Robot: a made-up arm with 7 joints.
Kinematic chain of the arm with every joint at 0, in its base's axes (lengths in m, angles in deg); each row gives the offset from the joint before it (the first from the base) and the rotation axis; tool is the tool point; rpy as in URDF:
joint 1: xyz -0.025 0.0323 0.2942 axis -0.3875 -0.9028 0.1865
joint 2: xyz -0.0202 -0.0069 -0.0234 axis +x
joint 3: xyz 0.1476 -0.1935 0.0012 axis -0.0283 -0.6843 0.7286
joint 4: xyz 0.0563 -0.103 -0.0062 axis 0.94 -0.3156 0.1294
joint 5: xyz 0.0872 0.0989 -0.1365 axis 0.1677 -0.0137 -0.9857
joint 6: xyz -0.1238 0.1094 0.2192 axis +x
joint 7: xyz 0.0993 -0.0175 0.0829 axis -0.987 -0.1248 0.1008
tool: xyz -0.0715 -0.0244 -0.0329 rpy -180 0 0
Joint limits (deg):
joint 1: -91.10..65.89
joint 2: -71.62..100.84
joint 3: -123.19..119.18
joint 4: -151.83..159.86
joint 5: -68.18..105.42
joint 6: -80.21..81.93
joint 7: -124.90..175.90
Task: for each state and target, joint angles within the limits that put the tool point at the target. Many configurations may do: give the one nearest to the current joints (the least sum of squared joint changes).
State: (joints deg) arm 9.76 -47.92 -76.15 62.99 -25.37 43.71 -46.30
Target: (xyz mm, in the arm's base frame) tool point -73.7 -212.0 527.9
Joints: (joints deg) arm 21.86 -16.01 -66.63 96.35 -39.27 42.42 -50.15
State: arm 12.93 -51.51 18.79 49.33 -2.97 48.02 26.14
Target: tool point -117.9 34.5 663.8
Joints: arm 37.56 -56.37 19.37 74.39 -0.55 27.51 30.15
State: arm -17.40 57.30 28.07 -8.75 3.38 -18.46 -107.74
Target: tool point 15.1 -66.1 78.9
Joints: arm -58.47 83.97 0.05 -9.73 5.26 -6.69 -101.86
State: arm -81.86 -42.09 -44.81 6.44 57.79 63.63 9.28
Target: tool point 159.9 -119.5 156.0
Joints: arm -58.02 -34.98 -21.17 8.28 29.91 64.61 20.64
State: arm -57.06 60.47 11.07 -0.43 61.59 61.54 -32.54
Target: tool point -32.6 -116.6 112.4
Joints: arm -62.05 58.16 32.54 7.49 53.82 59.65 -34.45
